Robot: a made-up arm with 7 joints. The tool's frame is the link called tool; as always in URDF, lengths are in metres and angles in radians. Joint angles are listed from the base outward. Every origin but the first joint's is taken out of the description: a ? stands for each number. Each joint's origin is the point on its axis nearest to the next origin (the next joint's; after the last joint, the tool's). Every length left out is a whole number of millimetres.
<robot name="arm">
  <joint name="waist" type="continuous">
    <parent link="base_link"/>
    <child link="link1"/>
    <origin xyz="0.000 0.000 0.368"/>
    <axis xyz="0 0 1"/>
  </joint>
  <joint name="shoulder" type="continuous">
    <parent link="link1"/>
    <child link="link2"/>
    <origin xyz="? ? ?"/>
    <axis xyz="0 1 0"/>
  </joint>
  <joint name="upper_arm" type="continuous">
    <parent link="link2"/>
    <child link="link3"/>
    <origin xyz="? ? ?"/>
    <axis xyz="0 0 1"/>
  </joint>
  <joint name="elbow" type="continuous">
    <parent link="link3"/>
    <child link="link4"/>
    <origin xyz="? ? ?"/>
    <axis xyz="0 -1 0"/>
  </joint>
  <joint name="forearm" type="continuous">
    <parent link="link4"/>
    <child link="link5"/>
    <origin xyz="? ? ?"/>
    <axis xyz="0 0 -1"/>
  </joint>
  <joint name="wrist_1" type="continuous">
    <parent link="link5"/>
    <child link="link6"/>
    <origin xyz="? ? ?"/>
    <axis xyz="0 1 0"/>
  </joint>
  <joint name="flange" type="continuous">
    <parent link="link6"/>
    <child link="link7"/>
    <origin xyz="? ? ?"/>
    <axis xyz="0 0 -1"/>
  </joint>
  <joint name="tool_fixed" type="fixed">
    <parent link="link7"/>
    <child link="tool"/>
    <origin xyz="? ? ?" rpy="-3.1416 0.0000 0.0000"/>
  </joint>
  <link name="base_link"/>
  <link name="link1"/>
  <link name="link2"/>
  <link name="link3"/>
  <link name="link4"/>
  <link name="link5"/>
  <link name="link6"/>
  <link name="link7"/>
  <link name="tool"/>
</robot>
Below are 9 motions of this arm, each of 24 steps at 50 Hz.
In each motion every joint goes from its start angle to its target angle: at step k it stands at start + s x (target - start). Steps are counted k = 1, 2, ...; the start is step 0. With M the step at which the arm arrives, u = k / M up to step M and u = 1 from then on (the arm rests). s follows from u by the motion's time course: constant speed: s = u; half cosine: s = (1 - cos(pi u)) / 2; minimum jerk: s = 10 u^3 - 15 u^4 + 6 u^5.
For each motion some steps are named. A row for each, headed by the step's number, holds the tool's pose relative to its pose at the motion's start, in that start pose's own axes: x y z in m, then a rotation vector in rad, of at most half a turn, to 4 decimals.
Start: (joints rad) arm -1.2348 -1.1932 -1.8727 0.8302 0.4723 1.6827 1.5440
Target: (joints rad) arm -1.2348 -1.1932 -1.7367 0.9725 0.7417 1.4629 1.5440
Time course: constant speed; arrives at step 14
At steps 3, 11, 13, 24:
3: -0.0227 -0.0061 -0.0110 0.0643 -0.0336 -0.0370
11: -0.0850 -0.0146 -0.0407 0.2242 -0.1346 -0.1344
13: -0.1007 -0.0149 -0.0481 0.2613 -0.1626 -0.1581
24: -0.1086 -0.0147 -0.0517 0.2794 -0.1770 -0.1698

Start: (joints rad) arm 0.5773 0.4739 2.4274 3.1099 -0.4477 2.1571 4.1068
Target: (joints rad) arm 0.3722 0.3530 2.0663 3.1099 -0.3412 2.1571 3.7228
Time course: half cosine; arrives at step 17
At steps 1, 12, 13, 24:
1: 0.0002 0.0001 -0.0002 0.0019 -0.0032 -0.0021
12: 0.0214 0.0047 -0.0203 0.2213 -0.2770 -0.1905
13: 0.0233 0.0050 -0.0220 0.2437 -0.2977 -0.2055
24: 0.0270 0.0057 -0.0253 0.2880 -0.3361 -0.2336

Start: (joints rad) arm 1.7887 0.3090 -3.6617 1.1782 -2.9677 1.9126 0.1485
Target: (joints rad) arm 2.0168 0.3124 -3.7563 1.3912 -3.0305 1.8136 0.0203
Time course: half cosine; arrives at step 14
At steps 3, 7, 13, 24:
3: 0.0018 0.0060 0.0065 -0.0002 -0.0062 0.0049
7: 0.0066 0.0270 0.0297 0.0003 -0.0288 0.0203
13: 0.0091 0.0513 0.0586 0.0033 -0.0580 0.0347
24: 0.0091 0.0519 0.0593 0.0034 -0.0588 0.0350

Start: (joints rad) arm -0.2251 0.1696 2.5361 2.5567 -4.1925 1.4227 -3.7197
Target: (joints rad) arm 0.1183 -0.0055 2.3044 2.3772 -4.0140 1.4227 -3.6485
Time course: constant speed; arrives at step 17
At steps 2, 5, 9, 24:
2: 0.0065 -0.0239 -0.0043 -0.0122 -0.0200 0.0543
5: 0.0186 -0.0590 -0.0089 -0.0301 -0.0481 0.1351
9: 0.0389 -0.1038 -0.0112 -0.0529 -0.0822 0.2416
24: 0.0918 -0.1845 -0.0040 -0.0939 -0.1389 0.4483

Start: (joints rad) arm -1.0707 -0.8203 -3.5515 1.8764 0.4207 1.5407 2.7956
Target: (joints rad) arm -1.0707 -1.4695 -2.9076 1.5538 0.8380 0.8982 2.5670
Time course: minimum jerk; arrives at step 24
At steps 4, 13, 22, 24:
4: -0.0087 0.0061 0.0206 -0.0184 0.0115 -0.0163
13: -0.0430 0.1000 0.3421 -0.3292 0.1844 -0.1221
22: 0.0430 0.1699 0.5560 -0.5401 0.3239 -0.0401
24: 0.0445 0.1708 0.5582 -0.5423 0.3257 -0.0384

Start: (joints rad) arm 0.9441 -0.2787 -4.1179 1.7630 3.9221 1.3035 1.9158
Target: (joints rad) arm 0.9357 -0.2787 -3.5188 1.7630 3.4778 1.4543 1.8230
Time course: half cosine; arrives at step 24
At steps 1, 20, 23, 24:
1: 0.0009 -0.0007 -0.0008 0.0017 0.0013 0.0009
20: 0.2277 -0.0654 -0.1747 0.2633 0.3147 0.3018
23: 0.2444 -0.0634 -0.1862 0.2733 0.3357 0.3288
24: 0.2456 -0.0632 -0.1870 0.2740 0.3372 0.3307

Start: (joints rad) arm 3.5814 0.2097 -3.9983 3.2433 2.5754 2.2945 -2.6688
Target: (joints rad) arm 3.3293 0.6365 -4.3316 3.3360 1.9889 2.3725 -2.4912
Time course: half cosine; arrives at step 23
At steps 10, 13, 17, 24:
10: 0.0013 0.0229 0.0397 0.4578 -0.1399 0.2606
13: 0.0050 0.0330 0.0540 0.6816 -0.2397 0.3900
17: 0.0125 0.0472 0.0670 0.9341 -0.3829 0.5357
24: 0.0197 0.0593 0.0746 1.0936 -0.4938 0.6267

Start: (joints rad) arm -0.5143 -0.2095 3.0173 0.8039 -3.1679 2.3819 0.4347
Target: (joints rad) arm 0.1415 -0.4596 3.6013 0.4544 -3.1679 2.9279 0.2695
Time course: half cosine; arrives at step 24
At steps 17, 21, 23, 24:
17: -0.0478 0.4226 -0.1428 0.0111 0.0611 0.8525
21: -0.1015 0.4762 -0.1664 0.0325 0.0843 1.0135
23: -0.1140 0.4858 -0.1711 0.0379 0.0901 1.0476
24: -0.1156 0.4870 -0.1717 0.0386 0.0909 1.0519

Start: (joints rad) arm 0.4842 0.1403 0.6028 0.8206 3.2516 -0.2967 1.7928
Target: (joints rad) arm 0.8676 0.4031 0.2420 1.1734 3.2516 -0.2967 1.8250
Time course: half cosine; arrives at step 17
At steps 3, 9, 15, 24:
3: 0.0029 0.0081 0.0040 -0.0051 0.0092 0.0048
9: 0.0195 0.0557 0.0347 -0.0344 0.0432 0.0271
15: 0.0333 0.0923 0.0685 -0.0626 0.0425 0.0293
24: 0.0345 0.0950 0.0714 -0.0652 0.0413 0.0286

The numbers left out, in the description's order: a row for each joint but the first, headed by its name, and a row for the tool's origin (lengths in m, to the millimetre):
shoulder: 0.000 0.000 0.000
upper_arm: 0.000 0.000 0.368
elbow: 0.066 0.000 0.000
forearm: 0.074 0.000 -0.326
wrist_1: 0.000 0.000 0.000
flange: 0.109 0.000 -0.140
tool: 0.000 0.000 0.000

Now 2 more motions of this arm.
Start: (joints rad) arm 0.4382 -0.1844 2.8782 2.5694 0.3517 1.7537 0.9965
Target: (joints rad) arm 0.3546 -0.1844 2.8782 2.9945 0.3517 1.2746 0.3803
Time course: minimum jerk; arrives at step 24
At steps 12, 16, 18, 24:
12: -0.0048 -0.0218 -0.1208 0.3098 0.3258 -0.3500
16: -0.0223 -0.0206 -0.1941 0.4459 0.5582 -0.5483
18: -0.0315 -0.0174 -0.2206 0.4871 0.6508 -0.6186
24: -0.0419 -0.0129 -0.2461 0.5227 0.7446 -0.6854

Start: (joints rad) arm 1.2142 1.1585 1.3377 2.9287 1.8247 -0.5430 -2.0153
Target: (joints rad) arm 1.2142 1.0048 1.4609 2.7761 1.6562 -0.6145 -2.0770
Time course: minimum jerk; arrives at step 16
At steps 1, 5, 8, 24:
1: 0.0000 -0.0003 -0.0001 0.0002 -0.0001 -0.0005
5: -0.0001 -0.0204 -0.0074 0.0183 -0.0093 -0.0384
8: -0.0004 -0.0569 -0.0222 0.0530 -0.0218 -0.1089
24: -0.0011 -0.1144 -0.0502 0.1118 -0.0307 -0.2240

